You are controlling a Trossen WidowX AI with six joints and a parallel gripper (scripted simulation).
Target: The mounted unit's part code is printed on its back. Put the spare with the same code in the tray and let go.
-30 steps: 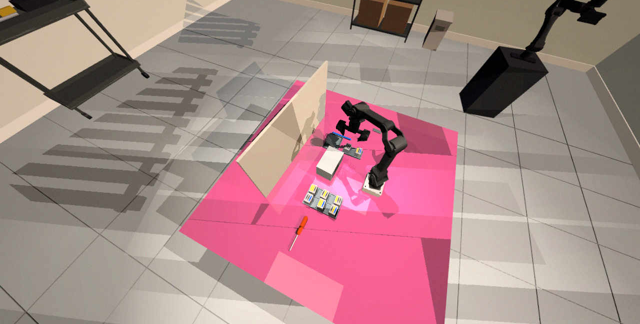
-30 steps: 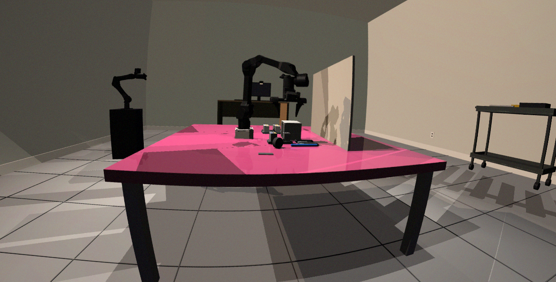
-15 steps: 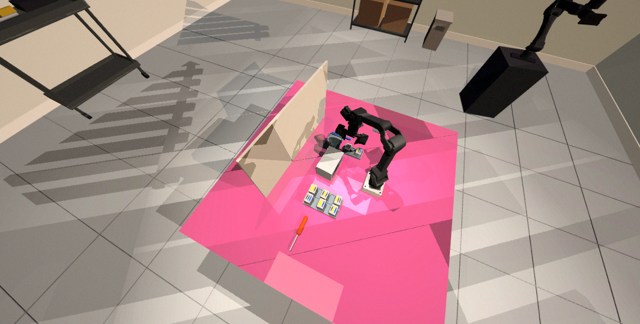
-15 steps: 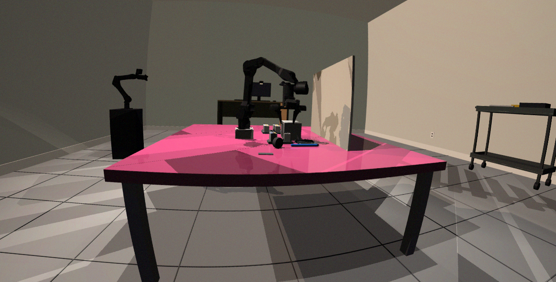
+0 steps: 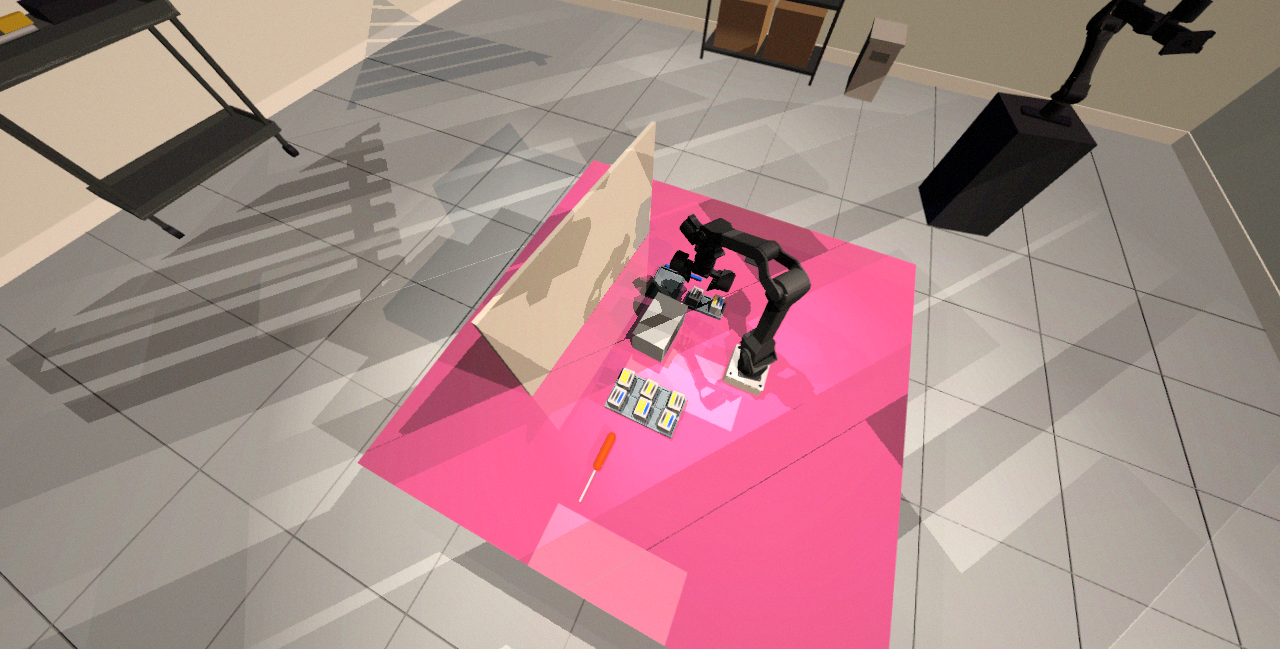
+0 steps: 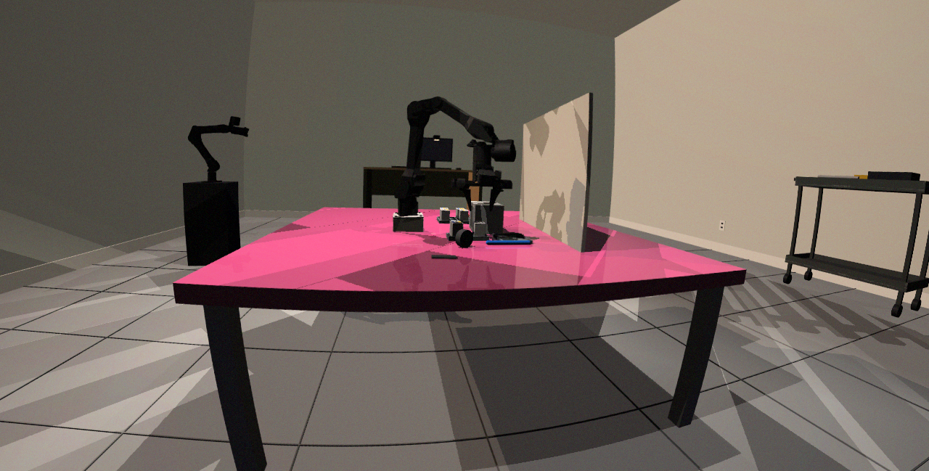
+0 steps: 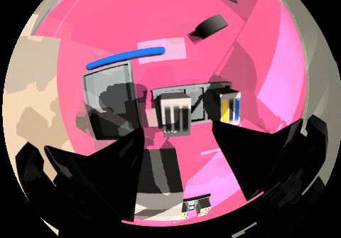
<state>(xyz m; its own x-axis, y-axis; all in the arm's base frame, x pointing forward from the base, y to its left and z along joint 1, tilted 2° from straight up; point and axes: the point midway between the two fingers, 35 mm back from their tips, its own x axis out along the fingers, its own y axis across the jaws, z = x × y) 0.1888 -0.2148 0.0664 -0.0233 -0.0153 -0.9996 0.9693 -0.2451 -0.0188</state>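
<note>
My gripper tip is 10 mm to the right of the spare and 50 mm above it. The rest, counted from my gripper tip: black round object (90 mm behind, 100 mm to the right, 60 mm below); then grey tray (100 mm ahead, 30 mm to the right, 80 mm below); then grey box (90 mm ahead, 160 mm to the left, 40 mm below).
</note>
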